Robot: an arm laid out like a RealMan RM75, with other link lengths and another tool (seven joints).
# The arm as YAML. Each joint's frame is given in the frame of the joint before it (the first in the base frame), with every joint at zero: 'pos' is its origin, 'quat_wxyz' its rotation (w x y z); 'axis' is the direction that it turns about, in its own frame. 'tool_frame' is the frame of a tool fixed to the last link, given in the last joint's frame.
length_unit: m
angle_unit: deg
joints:
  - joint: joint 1
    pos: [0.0, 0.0, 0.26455]
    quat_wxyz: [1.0, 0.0, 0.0, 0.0]
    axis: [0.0, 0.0, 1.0]
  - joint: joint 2
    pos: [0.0, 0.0, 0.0]
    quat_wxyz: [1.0, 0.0, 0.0, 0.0]
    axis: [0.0, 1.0, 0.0]
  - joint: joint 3
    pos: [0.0, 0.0, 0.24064]
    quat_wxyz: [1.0, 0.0, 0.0, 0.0]
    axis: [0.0, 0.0, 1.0]
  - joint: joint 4
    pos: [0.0, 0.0, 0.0]
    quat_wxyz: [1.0, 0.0, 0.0, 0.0]
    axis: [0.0, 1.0, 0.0]
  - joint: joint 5
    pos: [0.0, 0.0, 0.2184]
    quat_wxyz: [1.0, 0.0, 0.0, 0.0]
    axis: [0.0, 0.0, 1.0]
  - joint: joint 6
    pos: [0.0, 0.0, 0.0]
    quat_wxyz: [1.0, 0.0, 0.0, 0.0]
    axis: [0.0, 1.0, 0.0]
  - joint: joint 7
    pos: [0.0, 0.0, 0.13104]
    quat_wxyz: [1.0, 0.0, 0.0, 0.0]
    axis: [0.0, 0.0, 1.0]
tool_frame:
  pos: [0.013, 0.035, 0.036]
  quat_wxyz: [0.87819, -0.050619, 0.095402, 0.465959]
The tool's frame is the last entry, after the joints.
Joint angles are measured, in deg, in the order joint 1, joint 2, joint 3, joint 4, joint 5, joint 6, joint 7. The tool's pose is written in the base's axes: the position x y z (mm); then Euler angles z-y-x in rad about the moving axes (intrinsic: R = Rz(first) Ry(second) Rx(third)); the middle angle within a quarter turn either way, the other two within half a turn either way. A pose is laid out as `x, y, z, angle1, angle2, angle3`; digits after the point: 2 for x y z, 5 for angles.
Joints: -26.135, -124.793, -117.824, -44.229, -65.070, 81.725, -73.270
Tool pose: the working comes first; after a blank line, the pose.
Where each joint sits with the arm in this pose, in the base's axes (m; each line is computed from the numbers above, not from the rounded line before):
joint 1: 0.0000 0.0000 0.2646
joint 2: 0.0000 0.0000 0.2646
joint 3: -0.1774 0.0870 0.1272
joint 4: -0.1774 0.0870 0.1272
joint 5: -0.2699 0.2825 0.0963
joint 6: -0.2699 0.2825 0.0963
joint 7: -0.2344 0.3006 -0.0285
the tool: -0.2053 0.2737 -0.0619

-205.26, 273.69, -61.92, -0.86023, -0.30188, -2.83442
